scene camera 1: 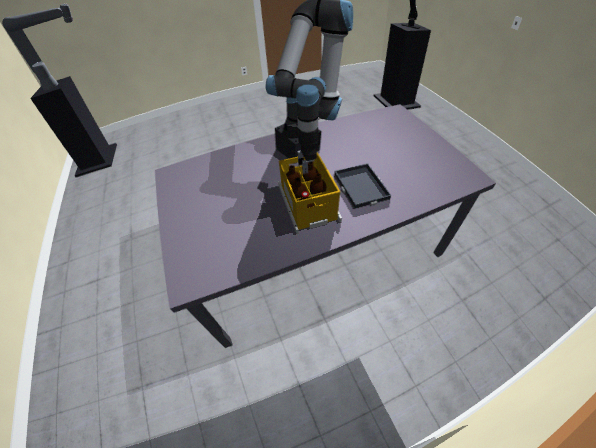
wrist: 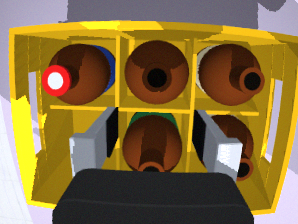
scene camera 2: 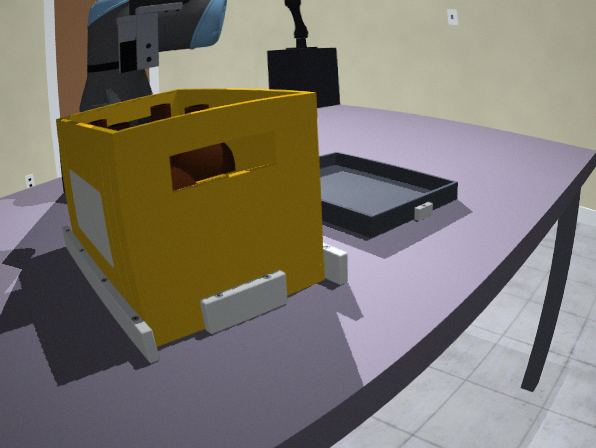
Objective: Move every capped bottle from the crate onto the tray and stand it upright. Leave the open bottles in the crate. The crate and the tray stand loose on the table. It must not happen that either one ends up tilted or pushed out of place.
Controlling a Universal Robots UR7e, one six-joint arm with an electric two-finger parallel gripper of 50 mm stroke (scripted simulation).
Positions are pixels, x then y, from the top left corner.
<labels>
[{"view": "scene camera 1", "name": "dark tray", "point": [360,182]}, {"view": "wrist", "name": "my gripper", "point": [155,123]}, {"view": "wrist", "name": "yellow crate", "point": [45,176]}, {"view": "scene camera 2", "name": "dark tray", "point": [361,184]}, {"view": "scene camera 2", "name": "yellow crate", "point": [163,250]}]
</labels>
